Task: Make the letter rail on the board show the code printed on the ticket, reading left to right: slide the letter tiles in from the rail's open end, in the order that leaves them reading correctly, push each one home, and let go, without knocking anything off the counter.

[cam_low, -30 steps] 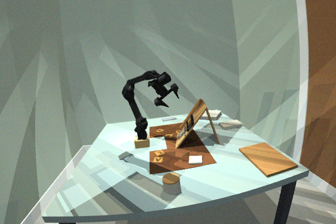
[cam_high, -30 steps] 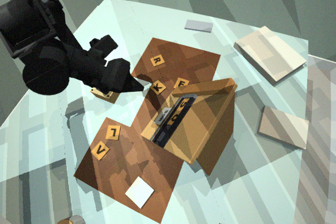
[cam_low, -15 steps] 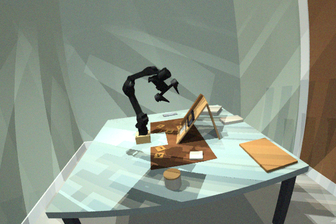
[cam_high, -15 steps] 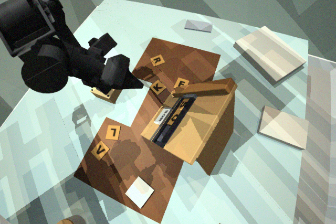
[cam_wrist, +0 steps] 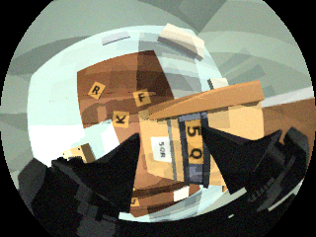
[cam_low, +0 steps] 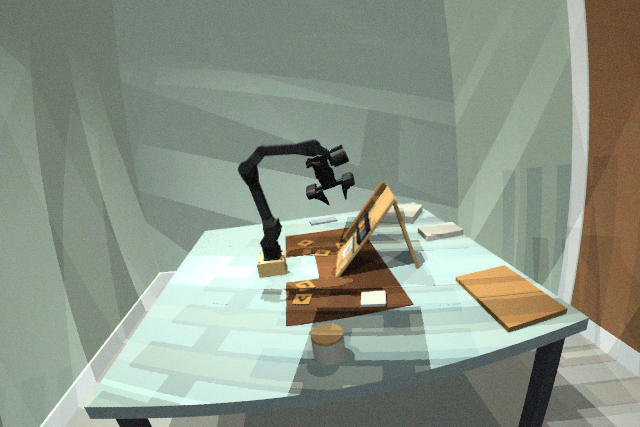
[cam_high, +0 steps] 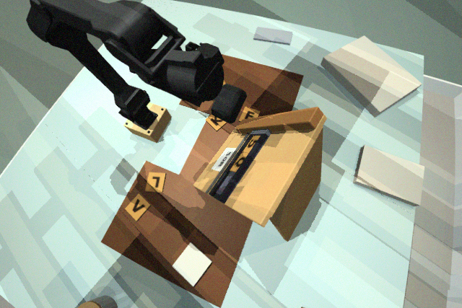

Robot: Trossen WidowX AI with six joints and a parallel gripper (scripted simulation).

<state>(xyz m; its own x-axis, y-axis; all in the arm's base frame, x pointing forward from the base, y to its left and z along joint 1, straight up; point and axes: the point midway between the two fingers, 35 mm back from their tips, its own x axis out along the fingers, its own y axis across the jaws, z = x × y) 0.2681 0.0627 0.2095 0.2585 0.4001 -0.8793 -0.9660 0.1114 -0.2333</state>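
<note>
Right now my gripper tip is 240 mm above the r tile, 180 mm to the right of it and 170 mm past it. Also, from my gripper tip: q tile: 90 mm below, 90 mm ahead, 80 mm to the right; white ticket: 170 mm below, 70 mm to the right, 20 mm ahead; s tile: 90 mm below, 90 mm ahead, 20 mm to the right.
</note>
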